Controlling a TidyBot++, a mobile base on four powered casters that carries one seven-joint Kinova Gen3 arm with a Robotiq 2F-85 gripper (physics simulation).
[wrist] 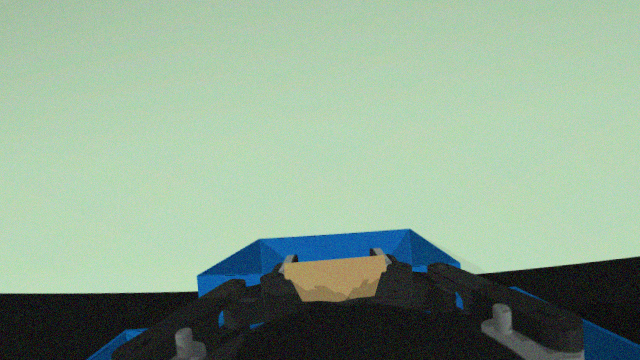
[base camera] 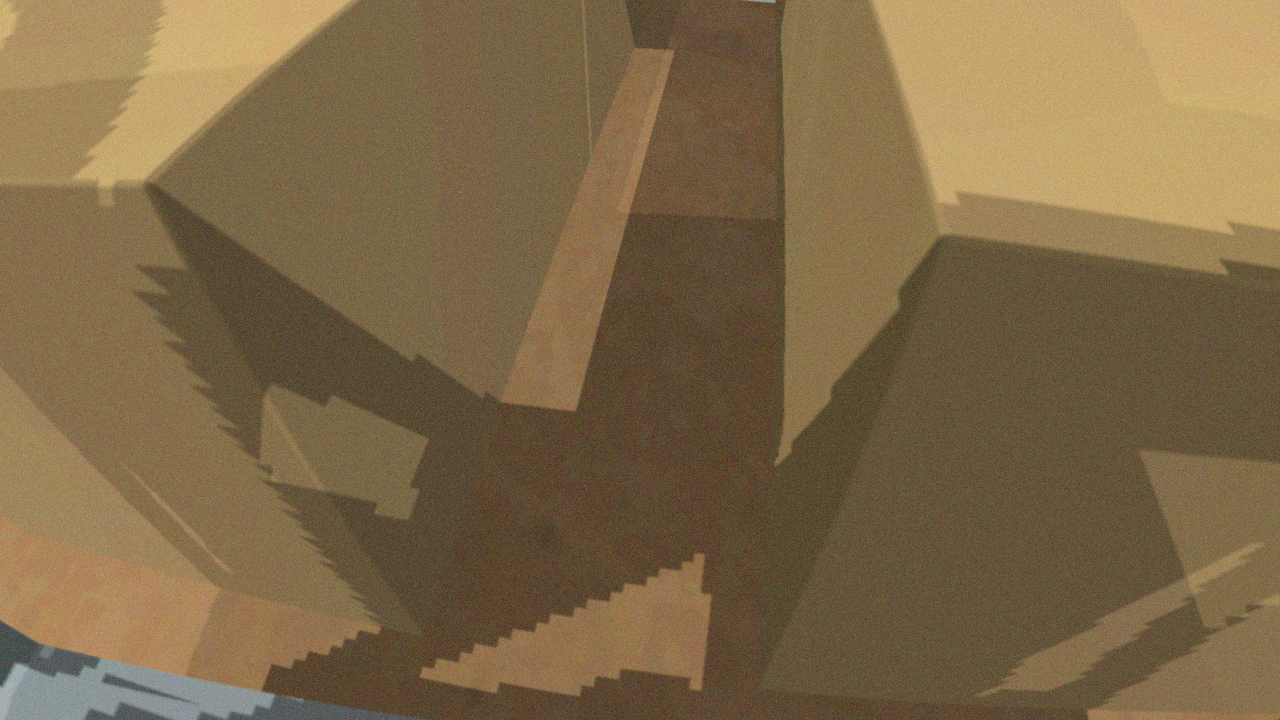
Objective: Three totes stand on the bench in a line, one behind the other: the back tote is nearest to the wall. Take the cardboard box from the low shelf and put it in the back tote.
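Frame: origin at the arm's base, x up, y right, z ahead, level; metres.
Seen in the pictures: gripper, between the fingertips: (wrist: 334, 265).
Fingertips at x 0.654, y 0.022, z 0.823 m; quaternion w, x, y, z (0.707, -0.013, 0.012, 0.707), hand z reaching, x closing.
Note:
A point is followed by its place in that frame.
My gripper (wrist: 334, 265) {x 0.654, y 0.022, z 0.823 m} is shut on the cardboard box (wrist: 337, 281) {x 0.663, y 0.020, z 0.773 m}, a tan block between the two fingertips at the lower middle of the wrist view. Behind it in that view is a blue tote (wrist: 330, 245) {x 0.596, y 0.029, z 1.114 m}, the farthest one seen, against the pale wall. Its far inner wall and parts of its side walls show; the box and fingers hide much of its near side. Parts of a nearer blue tote (wrist: 607, 334) {x 0.617, y 0.163, z 0.773 m} show at the lower left and lower right. How high the box is above the totes cannot be told. The gripper does not show in the base view.
The black bench (wrist: 565, 282) {x 0.517, y 0.408, z 1.016 m} lies on both sides of the totes, below the pale green wall (wrist: 320, 125) {x 0.838, y 0.031, z 1.129 m}. In the base view, large tan cardboard blocks (base camera: 429, 179) {x -0.217, y -0.101, z 0.351 m} (base camera: 1029, 376) {x -0.160, y 0.087, z 0.200 m} stand close at left and right on a brown surface (base camera: 662, 465) {x -0.397, y 0.004, z 0.332 m}.

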